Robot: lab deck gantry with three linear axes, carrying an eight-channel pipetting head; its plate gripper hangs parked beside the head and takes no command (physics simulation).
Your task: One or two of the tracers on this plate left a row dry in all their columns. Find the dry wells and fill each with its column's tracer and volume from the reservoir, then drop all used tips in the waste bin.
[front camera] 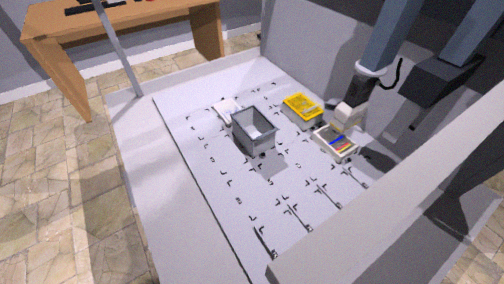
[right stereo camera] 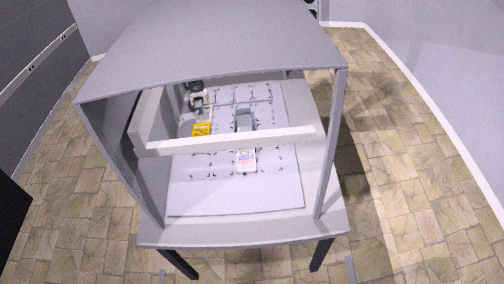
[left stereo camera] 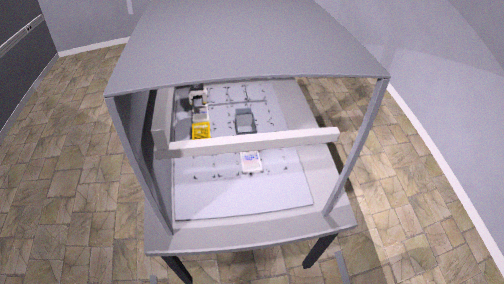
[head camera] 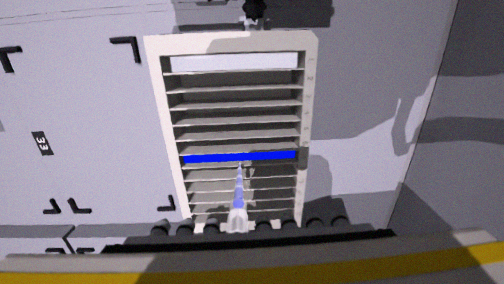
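Note:
My pipetting head (front camera: pixel 347 112) (left stereo camera: pixel 198 97) is over the reservoir (head camera: pixel 230 44) (front camera: pixel 325 147). In the head camera, one tip (head camera: pixel 239 187) hangs on a middle channel, with pale blue inside. Its lower end shows at the near edge of the blue trough (head camera: pixel 210 157); whether it touches liquid I cannot tell. The front camera shows blue, red and yellow troughs. The well plate (left stereo camera: pixel 252 170) (right stereo camera: pixel 246 170) (front camera: pixel 220 108) has blue and reddish wells; single wells are too small to read. The parked gripper (front camera: pixel 403 133) hangs beside the head; its opening is unclear.
The yellow tip rack (front camera: pixel 300 104) (left stereo camera: pixel 201 131) (right stereo camera: pixel 201 129) stands beside the reservoir. The grey waste bin (front camera: pixel 260 146) (left stereo camera: pixel 246 131) stands between the well plate and the reservoir side, with tall walls. A white beam (left stereo camera: pixel 255 141) (right stereo camera: pixel 230 141) crosses in front of the deck in both stereo views.

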